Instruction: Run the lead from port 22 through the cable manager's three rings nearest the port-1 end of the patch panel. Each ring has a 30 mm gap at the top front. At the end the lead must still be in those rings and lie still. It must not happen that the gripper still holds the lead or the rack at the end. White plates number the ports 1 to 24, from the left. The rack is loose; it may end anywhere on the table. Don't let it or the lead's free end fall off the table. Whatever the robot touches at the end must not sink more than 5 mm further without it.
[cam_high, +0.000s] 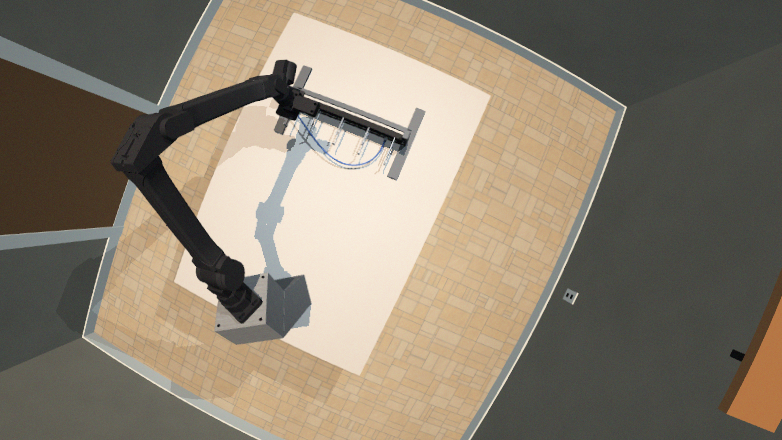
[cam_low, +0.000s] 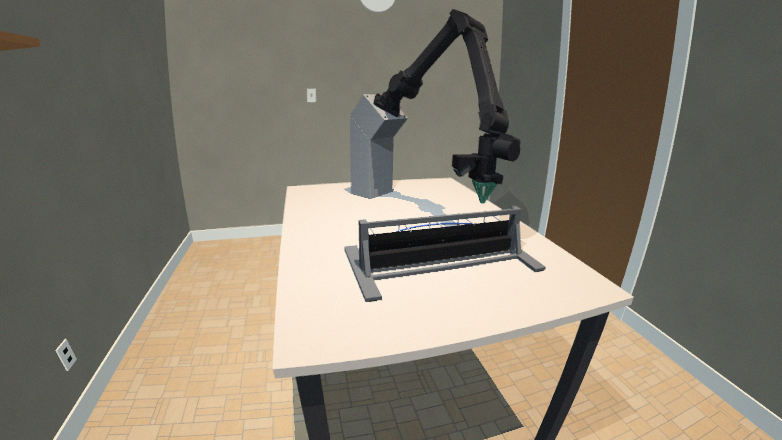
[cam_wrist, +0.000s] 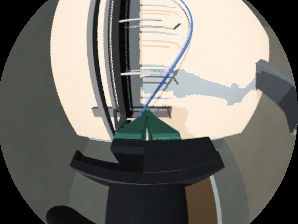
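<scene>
My gripper is now 110 mm short of the grey rack, 120 mm to the left of it and 80 mm above it.
</scene>
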